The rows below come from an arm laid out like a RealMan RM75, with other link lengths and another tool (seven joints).
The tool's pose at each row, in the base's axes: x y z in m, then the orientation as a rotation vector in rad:
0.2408, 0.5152, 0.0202, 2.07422, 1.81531, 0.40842
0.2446, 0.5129, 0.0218, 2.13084, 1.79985, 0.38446
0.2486, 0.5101, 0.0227, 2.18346, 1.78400, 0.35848
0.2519, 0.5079, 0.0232, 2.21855, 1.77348, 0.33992
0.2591, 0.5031, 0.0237, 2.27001, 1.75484, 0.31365
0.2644, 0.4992, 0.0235, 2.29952, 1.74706, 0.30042
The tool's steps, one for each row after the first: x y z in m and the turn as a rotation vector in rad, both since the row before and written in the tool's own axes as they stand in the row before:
-0.0018, 0.0044, 0.0004, 0.03522, -0.00332, 0.03417
-0.0021, 0.0044, 0.0010, 0.03377, -0.00510, 0.03163
-0.0015, 0.0036, 0.0009, 0.02326, -0.00360, 0.02076
-0.0031, 0.0077, 0.0024, 0.03259, -0.00539, 0.03179
-0.0025, 0.0057, 0.0022, 0.01979, -0.00037, 0.01688

